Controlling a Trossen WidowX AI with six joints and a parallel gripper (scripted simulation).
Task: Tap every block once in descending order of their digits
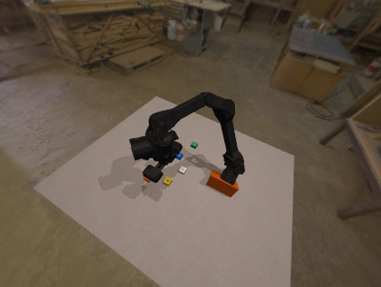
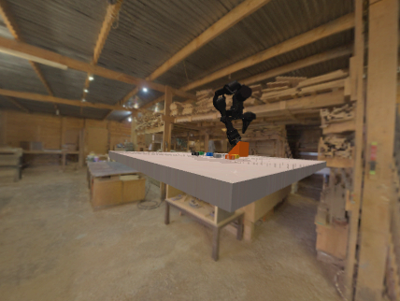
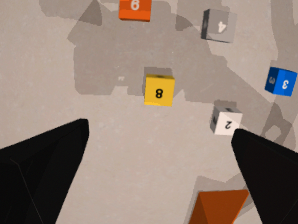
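The orange block lies 8 cm ahead of my gripper tip, 4 cm to the left of it and 12 cm below it. Also, from my gripper tip: white block (3 cm behind, 10 cm to the right, 12 cm below); yellow block (1 cm behind, 1 cm to the right, 12 cm below); grey block (8 cm ahead, 6 cm to the right, 12 cm below).
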